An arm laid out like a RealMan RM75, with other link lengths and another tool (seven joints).
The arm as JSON. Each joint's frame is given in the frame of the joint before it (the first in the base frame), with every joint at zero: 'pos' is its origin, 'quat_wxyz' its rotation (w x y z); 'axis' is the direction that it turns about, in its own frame. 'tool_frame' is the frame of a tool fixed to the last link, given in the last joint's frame.
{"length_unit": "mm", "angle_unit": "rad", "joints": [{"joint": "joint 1", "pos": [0.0, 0.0, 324.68], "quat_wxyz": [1.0, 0.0, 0.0, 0.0], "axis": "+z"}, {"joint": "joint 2", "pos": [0.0, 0.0, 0.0], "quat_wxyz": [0.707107, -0.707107, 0.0, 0.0], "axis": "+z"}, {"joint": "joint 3", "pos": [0.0, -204.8, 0.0], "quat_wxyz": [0.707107, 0.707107, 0.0, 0.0], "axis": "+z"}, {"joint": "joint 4", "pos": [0.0, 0.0, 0.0], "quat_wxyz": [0.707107, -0.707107, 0.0, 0.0], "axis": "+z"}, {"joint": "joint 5", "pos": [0.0, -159.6, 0.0], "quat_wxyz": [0.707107, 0.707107, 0.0, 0.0], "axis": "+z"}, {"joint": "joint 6", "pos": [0.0, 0.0, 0.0], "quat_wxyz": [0.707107, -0.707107, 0.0, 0.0], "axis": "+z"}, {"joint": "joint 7", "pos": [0.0, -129.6, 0.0], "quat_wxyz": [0.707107, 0.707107, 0.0, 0.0], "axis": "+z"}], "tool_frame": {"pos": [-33.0, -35.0, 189.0], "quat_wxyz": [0.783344, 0.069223, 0.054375, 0.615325]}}
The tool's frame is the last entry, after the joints.
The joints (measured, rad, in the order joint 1, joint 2, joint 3, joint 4, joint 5, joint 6, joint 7), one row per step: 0.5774 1.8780 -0.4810 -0.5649 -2.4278 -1.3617 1.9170; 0.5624 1.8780 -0.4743 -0.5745 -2.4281 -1.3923 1.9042; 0.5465 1.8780 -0.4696 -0.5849 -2.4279 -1.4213 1.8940; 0.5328 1.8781 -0.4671 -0.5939 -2.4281 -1.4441 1.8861; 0.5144 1.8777 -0.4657 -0.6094 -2.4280 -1.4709 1.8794; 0.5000 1.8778 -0.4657 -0.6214 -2.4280 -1.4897 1.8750; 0.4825 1.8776 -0.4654 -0.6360 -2.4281 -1.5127 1.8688; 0.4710 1.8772 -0.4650 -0.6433 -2.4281 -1.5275 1.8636; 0.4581 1.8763 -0.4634 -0.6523 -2.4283 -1.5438 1.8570; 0.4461 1.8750 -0.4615 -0.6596 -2.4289 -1.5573 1.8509; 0.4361 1.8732 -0.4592 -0.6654 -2.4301 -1.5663 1.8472; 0.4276 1.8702 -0.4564 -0.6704 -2.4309 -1.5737 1.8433; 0.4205 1.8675 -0.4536 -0.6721 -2.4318 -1.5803 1.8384; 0.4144 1.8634 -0.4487 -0.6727 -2.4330 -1.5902 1.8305; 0.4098 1.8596 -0.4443 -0.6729 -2.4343 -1.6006 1.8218; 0.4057 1.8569 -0.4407 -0.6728 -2.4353 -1.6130 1.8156; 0.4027 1.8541 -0.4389 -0.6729 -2.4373 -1.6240 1.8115; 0.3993 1.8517 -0.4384 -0.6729 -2.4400 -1.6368 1.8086; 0.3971 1.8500 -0.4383 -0.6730 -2.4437 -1.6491 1.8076
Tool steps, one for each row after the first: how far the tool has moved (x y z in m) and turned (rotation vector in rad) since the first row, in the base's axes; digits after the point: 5 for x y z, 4 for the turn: -0.00077 -0.00735 -0.00117 -0.0130 0.0101 0.0060; -0.00091 -0.01478 -0.00203 -0.0250 0.0192 0.0095; -0.00052 -0.02112 -0.00271 -0.0352 0.0253 0.0116; 0.00112 -0.02853 -0.00216 -0.0449 0.0291 0.0121; 0.00276 -0.03425 -0.00183 -0.0521 0.0310 0.0114; 0.00468 -0.04122 -0.00125 -0.0608 0.0329 0.0112; 0.00583 -0.04611 -0.00123 -0.0672 0.0351 0.0111; 0.00727 -0.05121 -0.00058 -0.0728 0.0365 0.0114; 0.00908 -0.05583 0.00022 -0.0770 0.0370 0.0106; 0.01144 -0.05930 0.00149 -0.0787 0.0359 0.0075; 0.01376 -0.06186 0.00343 -0.0784 0.0336 0.0053; 0.01546 -0.06444 0.00454 -0.0795 0.0331 0.0039; 0.01623 -0.06703 0.00590 -0.0814 0.0338 0.0060; 0.01624 -0.06942 0.00688 -0.0845 0.0347 0.0103; 0.01533 -0.07227 0.00695 -0.0898 0.0393 0.0137; 0.01474 -0.07500 0.00690 -0.0961 0.0422 0.0161; 0.01396 -0.07863 0.00616 -0.1055 0.0464 0.0175; 0.01301 -0.08217 0.00507 -0.1157 0.0509 0.0179
